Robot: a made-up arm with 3 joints. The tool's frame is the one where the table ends. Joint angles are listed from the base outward.
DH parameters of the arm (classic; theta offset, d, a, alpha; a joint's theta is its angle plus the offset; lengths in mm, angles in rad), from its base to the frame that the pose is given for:
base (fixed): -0.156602 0 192.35 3.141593
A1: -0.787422 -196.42 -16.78 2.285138
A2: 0 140.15 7.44 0.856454
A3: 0.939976 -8.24 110 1.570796
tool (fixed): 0 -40 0 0
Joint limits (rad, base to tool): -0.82..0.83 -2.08..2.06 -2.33..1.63
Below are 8 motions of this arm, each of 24 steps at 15 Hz.
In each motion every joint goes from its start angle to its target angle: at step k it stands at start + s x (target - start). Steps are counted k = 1, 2, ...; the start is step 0. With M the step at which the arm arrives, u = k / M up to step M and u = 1 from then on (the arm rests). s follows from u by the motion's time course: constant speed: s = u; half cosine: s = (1 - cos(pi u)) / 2; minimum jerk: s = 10 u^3 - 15 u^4 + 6 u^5.
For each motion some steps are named. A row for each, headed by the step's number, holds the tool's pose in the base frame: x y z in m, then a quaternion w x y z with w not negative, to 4 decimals.
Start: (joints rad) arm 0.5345 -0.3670 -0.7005
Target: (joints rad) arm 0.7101 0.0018 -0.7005
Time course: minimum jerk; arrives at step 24
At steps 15, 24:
15: 0.2874 0.1309 0.2881 0.7084 0.7012 0.0242 0.0769
24: 0.2912 0.1335 0.2799 0.7047 0.7049 0.0575 0.0565

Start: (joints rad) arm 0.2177 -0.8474 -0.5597
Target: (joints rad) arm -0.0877 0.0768 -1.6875
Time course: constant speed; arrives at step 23
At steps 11, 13, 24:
11: 0.2275 0.1058 0.3177 0.6595 0.7351 -0.0545 0.1469
13: 0.2276 0.1032 0.3104 0.6653 0.7360 -0.0387 0.1191
24: 0.2216 0.0857 0.2733 0.7205 0.6930 0.0228 -0.0077

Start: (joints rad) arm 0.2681 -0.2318 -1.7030
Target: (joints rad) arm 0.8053 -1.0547 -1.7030
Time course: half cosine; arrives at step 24
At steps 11, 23, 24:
11: 0.2517 -0.0021 0.3250 0.5340 0.6679 -0.4788 -0.1987
23: 0.2087 -0.0315 0.3458 0.3632 0.5193 -0.7396 -0.2267
24: 0.2083 -0.0315 0.3459 0.3618 0.5178 -0.7413 -0.2267

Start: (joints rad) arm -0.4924 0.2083 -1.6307
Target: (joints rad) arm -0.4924 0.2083 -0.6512
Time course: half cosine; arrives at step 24
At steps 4, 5, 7, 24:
4: 0.1534 0.1026 0.2610 0.7123 0.6271 0.2557 0.1844
5: 0.1499 0.1049 0.2609 0.7076 0.6237 0.2683 0.1955
7: 0.1406 0.1100 0.2607 0.6948 0.6143 0.3000 0.2235
24: 0.0511 0.1163 0.2650 0.5264 0.4814 0.5437 0.4422

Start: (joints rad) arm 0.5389 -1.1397 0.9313
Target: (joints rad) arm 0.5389 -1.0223 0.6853
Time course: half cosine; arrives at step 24
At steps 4, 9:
4: 0.1891 0.1821 0.2673 0.7622 0.3201 0.1716 0.5359
9: 0.1915 0.1826 0.2715 0.7607 0.3393 0.1606 0.5295

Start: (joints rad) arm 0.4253 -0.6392 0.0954
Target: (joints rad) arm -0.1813 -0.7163 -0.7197
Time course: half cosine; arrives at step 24
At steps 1, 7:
1: 0.2033 0.1759 0.3055 0.6982 0.5637 0.1176 0.4254
7: 0.1953 0.1686 0.3139 0.6834 0.5899 0.0901 0.4204

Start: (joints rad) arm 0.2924 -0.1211 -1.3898
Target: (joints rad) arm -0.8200 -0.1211 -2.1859
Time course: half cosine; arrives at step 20
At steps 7, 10, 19, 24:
7: 0.2332 0.0772 0.2907 0.6857 0.7251 -0.0625 -0.0112
10: 0.2135 0.0652 0.2899 0.6815 0.7310 -0.0323 0.0093
19: 0.1887 0.0277 0.2871 0.6735 0.7365 0.0363 0.0509
24: 0.1885 0.0272 0.2870 0.6734 0.7365 0.0372 0.0514

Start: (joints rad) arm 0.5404 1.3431 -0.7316
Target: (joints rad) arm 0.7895 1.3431 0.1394
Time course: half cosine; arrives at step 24
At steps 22, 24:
22: 0.1305 0.1780 0.3090 0.1803 0.5608 0.7747 0.2296
24: 0.1307 0.1774 0.3103 0.1750 0.5608 0.7749 0.2334

